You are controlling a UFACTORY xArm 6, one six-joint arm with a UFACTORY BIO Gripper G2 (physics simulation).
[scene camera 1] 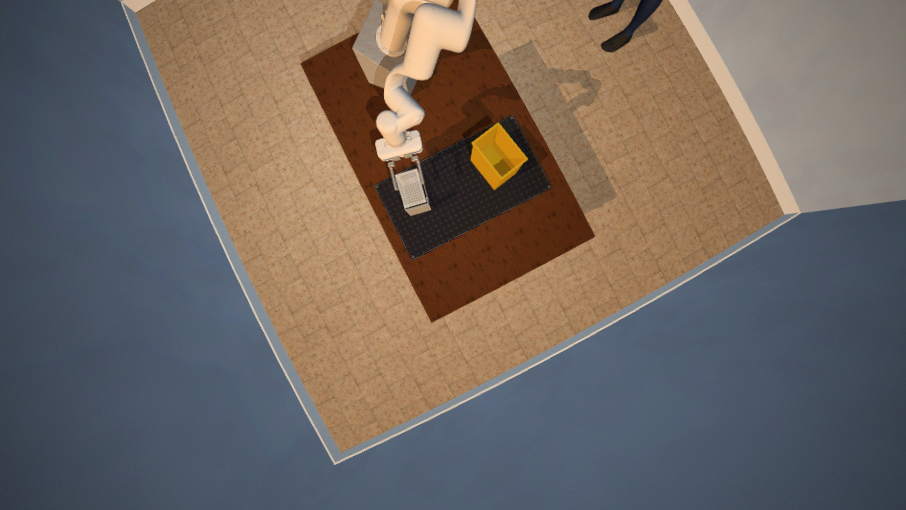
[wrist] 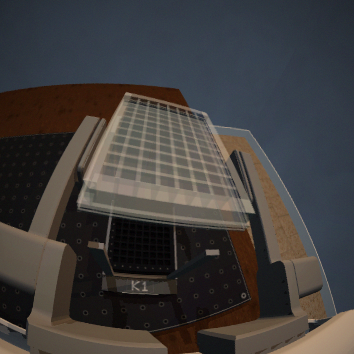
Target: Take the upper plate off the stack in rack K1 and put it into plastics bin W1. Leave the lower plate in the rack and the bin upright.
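My gripper [scene camera 1: 410,186] [wrist: 167,162] is shut on the upper plate [scene camera 1: 412,191] [wrist: 160,150], a clear plate with a grid of wells, gripped by its two long sides. In the wrist view the plate is raised above rack K1 [scene camera 1: 419,209] [wrist: 112,285], with a visible gap below its near edge. The lower plate [wrist: 142,245], dark with rows of wells, sits in the rack between its guides; the raised plate hides its far part. Plastics bin W1 [scene camera 1: 484,171], yellow and open-topped, stands upright to the right of the rack in the scene view.
The rack and the bin stand on a black perforated board [scene camera 1: 462,215] [wrist: 30,175], which lies on the brown table top [scene camera 1: 507,221] [wrist: 45,112]. The robot's pedestal [scene camera 1: 370,53] is at the table's back end. A person's legs [scene camera 1: 639,24] show at the upper right.
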